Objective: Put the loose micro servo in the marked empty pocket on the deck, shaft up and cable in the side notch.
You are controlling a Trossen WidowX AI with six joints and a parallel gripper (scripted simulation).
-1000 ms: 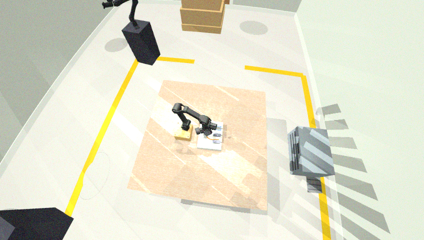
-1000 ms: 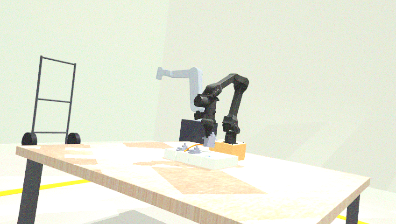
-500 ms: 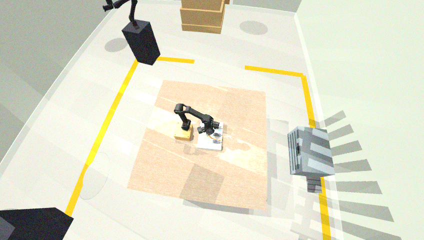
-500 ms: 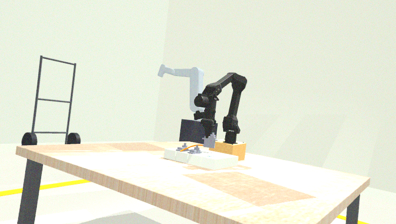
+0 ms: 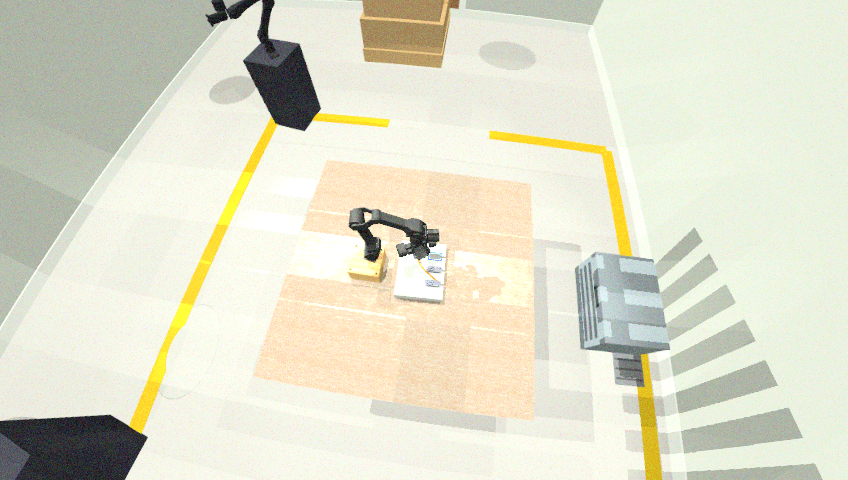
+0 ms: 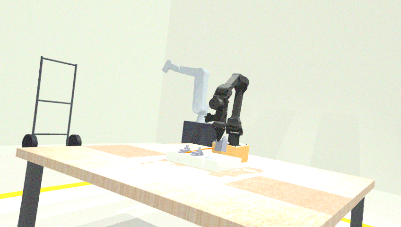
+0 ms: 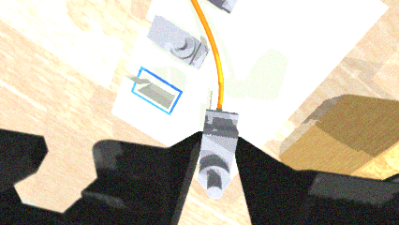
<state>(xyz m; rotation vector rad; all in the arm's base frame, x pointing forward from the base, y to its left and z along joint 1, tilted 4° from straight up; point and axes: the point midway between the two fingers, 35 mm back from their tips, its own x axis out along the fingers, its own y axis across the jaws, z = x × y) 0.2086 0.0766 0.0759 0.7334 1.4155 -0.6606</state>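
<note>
Now: the white deck 6 cm to the right of my gripper tip and 10 cm below it.
</note>
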